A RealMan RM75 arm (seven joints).
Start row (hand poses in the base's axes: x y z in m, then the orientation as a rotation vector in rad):
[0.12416, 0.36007, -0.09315, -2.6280, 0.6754, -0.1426]
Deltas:
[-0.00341, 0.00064, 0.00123, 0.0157, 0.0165, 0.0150]
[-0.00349, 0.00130, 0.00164, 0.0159, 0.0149, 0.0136]
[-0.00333, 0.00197, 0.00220, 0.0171, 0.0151, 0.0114]
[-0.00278, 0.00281, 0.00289, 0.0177, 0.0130, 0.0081]
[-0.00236, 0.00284, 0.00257, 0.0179, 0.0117, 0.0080]
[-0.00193, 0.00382, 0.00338, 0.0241, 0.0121, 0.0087]
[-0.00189, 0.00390, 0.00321, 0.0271, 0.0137, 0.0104]
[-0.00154, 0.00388, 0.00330, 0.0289, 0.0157, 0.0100]
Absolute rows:
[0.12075, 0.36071, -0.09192, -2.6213, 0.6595, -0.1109]
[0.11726, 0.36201, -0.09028, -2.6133, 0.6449, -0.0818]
[0.11393, 0.36398, -0.08808, -2.6032, 0.6331, -0.0529]
[0.11115, 0.36679, -0.08519, -2.5909, 0.6248, -0.0277]
[0.10879, 0.36963, -0.08262, -2.5780, 0.6161, -0.0043]
[0.10686, 0.37345, -0.07924, -2.5592, 0.6058, 0.0215]
[0.10497, 0.37735, -0.07603, -2.5380, 0.5934, 0.0505]
[0.10343, 0.38123, -0.07273, -2.5148, 0.5820, 0.0821]

